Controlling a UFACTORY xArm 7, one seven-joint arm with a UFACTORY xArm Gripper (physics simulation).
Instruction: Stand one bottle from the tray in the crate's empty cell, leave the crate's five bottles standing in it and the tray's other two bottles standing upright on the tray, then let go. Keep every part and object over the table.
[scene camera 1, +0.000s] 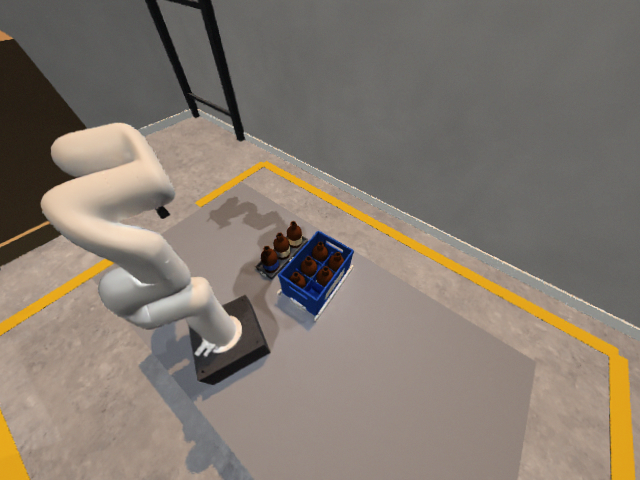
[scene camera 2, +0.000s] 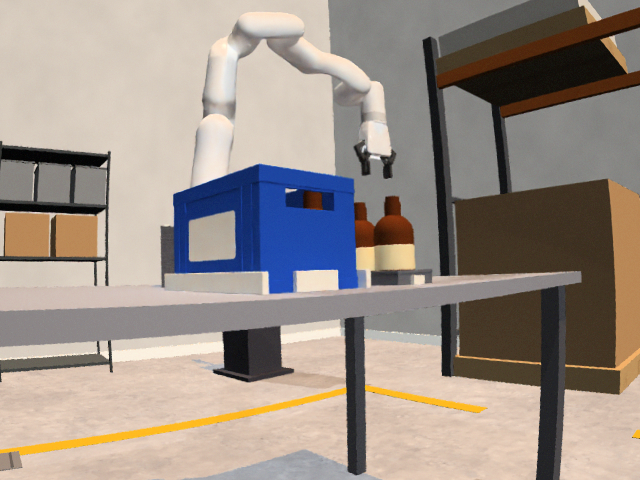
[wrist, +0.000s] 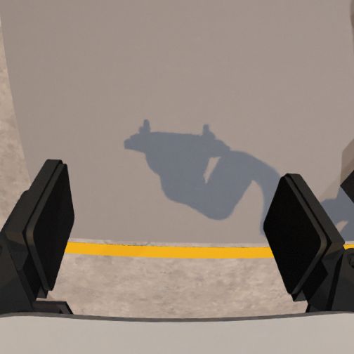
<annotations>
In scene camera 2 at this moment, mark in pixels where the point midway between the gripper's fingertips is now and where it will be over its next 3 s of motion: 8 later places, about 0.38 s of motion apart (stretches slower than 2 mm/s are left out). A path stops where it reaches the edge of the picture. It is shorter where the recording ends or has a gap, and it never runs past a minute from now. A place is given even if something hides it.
The gripper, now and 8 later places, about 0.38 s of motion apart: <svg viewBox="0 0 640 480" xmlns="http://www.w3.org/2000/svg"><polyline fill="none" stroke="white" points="377,176 363,175 341,169 312,162 280,154 242,146 214,140 215,138 216,142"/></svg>
</annotations>
